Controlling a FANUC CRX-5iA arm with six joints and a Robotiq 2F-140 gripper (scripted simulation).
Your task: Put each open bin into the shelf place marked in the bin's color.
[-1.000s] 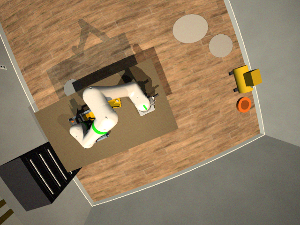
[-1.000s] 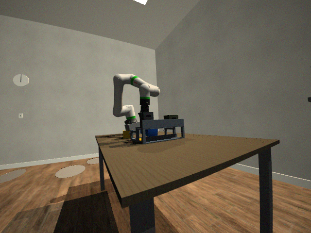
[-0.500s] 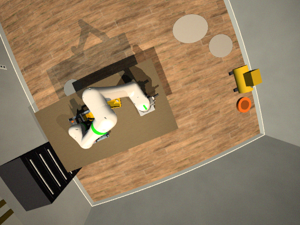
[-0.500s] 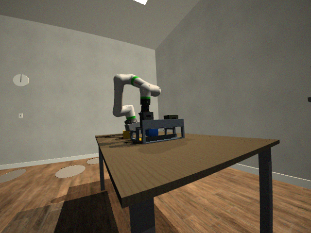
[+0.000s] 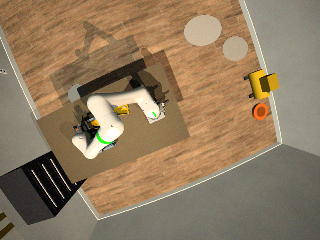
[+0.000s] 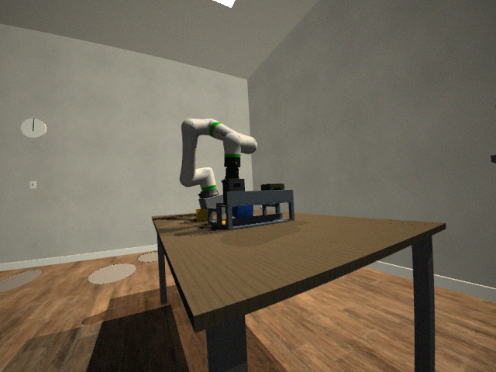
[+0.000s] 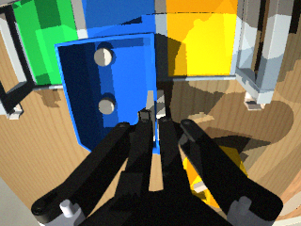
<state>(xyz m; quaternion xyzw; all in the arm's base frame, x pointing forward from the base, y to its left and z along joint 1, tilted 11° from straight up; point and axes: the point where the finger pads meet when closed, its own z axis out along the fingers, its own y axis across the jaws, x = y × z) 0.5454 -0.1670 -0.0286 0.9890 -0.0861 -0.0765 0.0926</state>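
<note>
My hand is 5 cm to the right of the blue bin and 4 cm above it. The rest, counted from my hand: blue mark: 10 cm ahead, 3 cm to the left, 10 cm below; then green mark: 11 cm ahead, 14 cm to the left, 10 cm below; then yellow mark: 8 cm ahead, 8 cm to the right, 10 cm below.
</note>
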